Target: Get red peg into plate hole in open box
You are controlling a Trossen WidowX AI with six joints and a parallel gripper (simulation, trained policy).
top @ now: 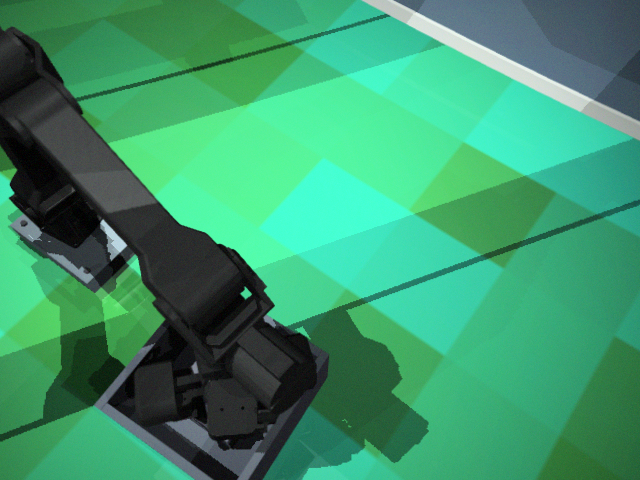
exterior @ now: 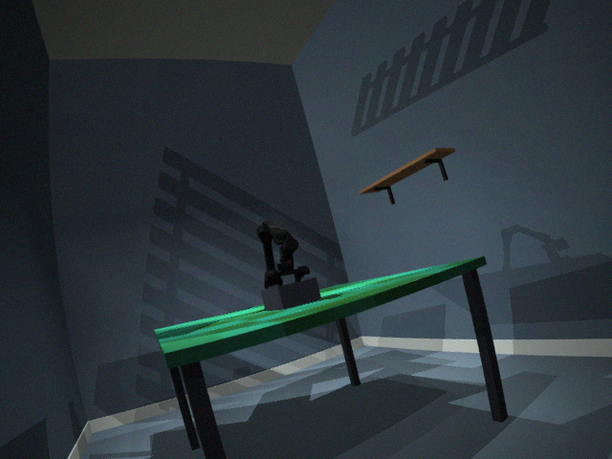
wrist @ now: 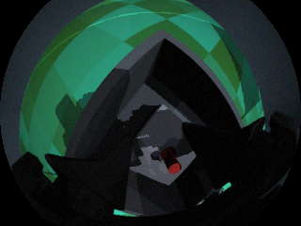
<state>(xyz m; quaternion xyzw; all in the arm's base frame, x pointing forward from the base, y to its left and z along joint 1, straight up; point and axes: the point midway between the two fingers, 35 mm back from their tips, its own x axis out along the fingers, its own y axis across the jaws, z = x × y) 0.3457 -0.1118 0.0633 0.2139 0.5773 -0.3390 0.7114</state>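
Right now the red peg is 30 mm behind my gripper tip, 20 mm to the left of it and 20 mm below it. Also, from my gripper tip: grey box 40 mm below, 30 mm behind, 20 mm to the left; then grey plate 30 mm behind, 20 mm to the left, 20 mm below.
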